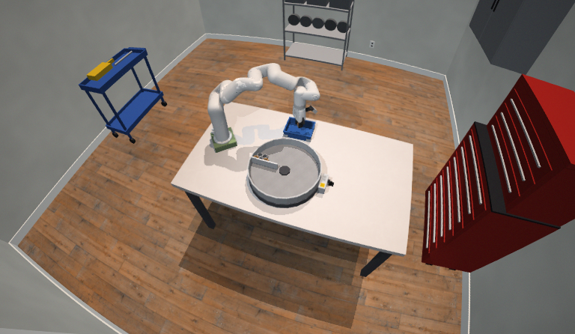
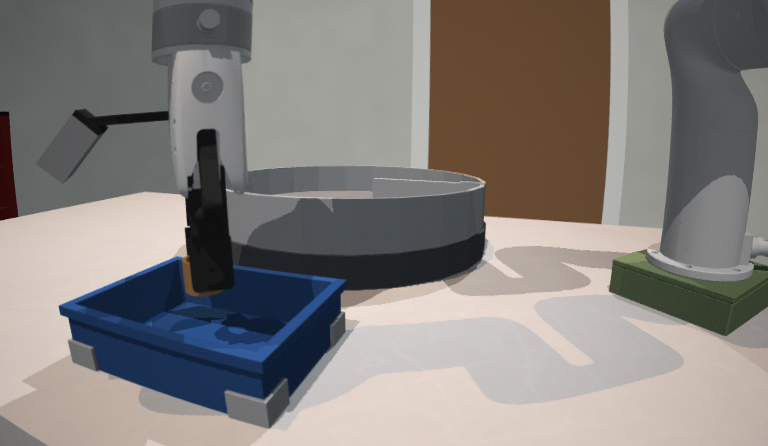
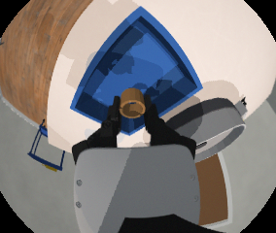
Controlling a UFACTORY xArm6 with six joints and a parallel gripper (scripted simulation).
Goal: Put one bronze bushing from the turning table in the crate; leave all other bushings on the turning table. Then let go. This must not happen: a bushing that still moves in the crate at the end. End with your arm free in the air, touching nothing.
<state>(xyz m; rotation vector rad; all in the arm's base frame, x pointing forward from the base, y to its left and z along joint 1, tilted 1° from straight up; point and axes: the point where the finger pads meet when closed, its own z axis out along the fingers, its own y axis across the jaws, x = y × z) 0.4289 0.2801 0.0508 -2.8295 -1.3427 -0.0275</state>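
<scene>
The blue crate is 6 cm below my hand. Also, from my hand: turning table disc 37 cm to the right, 6 cm ahead, 3 cm below.
</scene>
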